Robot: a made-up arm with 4 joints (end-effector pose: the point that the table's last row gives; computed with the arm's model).
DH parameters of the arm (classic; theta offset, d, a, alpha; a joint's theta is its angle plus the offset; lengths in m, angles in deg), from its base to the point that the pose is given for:
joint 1: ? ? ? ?
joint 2: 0 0.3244 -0.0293 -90
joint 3: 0 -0.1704 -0.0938 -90
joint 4: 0 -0.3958 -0.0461 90
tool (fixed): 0 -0.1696 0 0
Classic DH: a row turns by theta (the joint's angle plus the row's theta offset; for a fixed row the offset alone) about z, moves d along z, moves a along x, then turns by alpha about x.
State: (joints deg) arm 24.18 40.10 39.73 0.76
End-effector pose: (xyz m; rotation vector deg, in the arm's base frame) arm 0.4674 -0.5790 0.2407 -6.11 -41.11 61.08
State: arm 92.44 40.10 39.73 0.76
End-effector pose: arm 0.7109 0.2197 0.2407 21.41 -44.52 125.62
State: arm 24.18 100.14 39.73 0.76
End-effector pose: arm 0.4746 -0.5758 0.5989 -14.38 -102.57 45.98
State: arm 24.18 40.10 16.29 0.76
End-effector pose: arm 0.3595 -0.6543 0.1318 2.56 -40.09 38.76
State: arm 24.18 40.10 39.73 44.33
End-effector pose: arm 0.3922 -0.6851 0.2507 -27.66 -1.67 53.15
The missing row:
joint 1: 0 0.4266 -0.1168 90
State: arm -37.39 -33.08 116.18 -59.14
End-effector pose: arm -0.0885 -0.0891 0.0067 69.72 -39.80 50.54
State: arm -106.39 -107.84 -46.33 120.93
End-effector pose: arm -0.4193 0.1401 0.8821 -94.96 -63.43 -9.50
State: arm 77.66 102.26 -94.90 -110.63
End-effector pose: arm 0.3896 0.0426 0.0385 55.16 -81.50 -104.70
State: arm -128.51 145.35 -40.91 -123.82
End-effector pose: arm -0.6125 0.3081 0.3879 76.23 46.41 -59.00
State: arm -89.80 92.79 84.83 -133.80
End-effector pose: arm -0.3000 0.0476 0.8007 -48.84 -101.52 102.54
